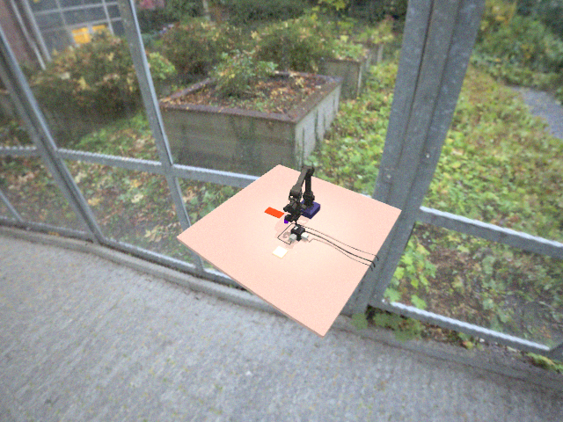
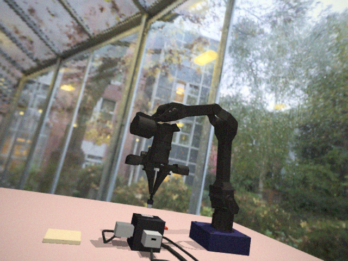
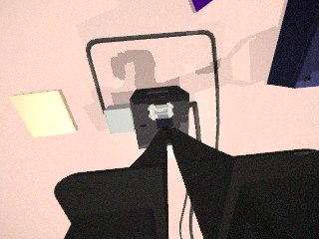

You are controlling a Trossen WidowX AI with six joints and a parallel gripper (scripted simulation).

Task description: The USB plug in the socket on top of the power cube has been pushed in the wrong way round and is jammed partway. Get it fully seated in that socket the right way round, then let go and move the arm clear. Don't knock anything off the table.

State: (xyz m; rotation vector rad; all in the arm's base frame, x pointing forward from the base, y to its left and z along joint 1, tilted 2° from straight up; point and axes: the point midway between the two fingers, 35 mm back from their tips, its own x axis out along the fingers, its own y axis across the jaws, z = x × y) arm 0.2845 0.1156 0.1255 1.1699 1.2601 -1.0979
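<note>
Right now my gripper tip is 20 mm above the grey USB plug. From my gripper tip the other things lie so: purple block: 160 mm to the right, 110 mm below, 70 mm behind; pale yellow pad: 200 mm ahead, 130 mm below, 40 mm to the left; socket: 70 mm below.
</note>
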